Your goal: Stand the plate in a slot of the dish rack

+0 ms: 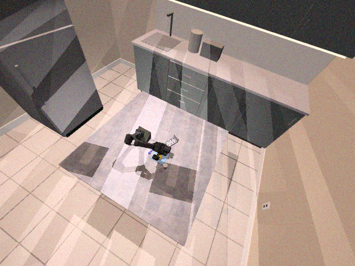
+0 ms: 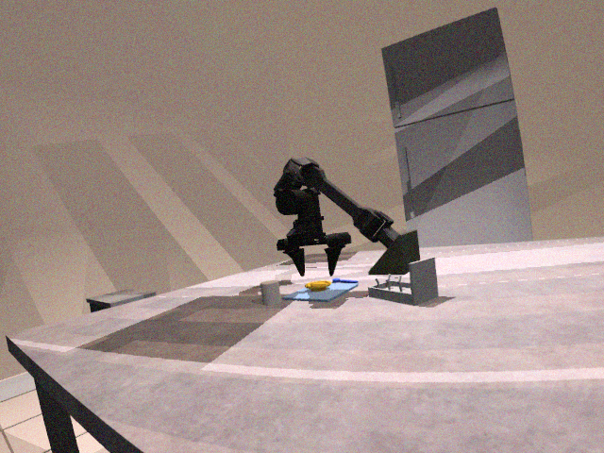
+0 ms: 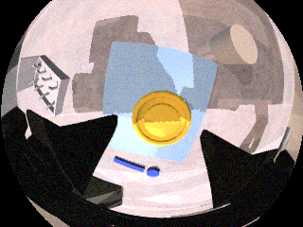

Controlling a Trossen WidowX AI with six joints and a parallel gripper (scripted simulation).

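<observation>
Right now the yellow plate is 3 cm below my gripper tip. Also, from my gripper tip: blue spoon: 11 cm behind, 1 cm to the left, 4 cm below; then small cup: 10 cm ahead, 7 cm to the right, 2 cm below; then light blue mat: 1 cm to the left, 4 cm below.
</observation>
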